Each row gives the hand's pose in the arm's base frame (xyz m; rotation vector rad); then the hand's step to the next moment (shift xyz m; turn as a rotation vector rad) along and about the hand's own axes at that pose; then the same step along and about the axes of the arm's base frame.
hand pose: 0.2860 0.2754 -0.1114 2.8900 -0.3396 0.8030
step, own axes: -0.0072 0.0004 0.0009 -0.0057 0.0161 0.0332
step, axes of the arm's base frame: -0.0057 0.0008 -0.0045 0.0077 -0.0204 -0.0303
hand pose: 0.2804 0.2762 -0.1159 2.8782 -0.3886 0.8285
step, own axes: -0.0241 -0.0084 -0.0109 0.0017 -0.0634 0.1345
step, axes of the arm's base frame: -0.0229 0.0152 -0.0041 0.0870 0.0355 -0.1153
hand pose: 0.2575 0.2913 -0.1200 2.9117 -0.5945 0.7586
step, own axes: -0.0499 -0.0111 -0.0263 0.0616 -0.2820 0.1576
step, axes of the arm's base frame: -0.0477 0.0320 -0.0008 0.2299 0.2123 -0.1011
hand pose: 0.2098 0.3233 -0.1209 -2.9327 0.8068 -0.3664
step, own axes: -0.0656 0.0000 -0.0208 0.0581 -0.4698 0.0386
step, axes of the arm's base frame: -0.0598 0.0334 0.0065 0.2901 0.3740 0.0393
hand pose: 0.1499 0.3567 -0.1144 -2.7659 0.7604 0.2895
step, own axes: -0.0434 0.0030 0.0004 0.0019 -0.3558 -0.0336
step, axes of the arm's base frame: -0.0382 0.0181 0.0102 0.1919 0.2844 0.1001
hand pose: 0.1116 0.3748 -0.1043 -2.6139 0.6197 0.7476
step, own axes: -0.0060 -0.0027 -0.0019 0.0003 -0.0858 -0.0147
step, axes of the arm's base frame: -0.0025 0.0033 0.0055 0.0489 0.0657 0.0295
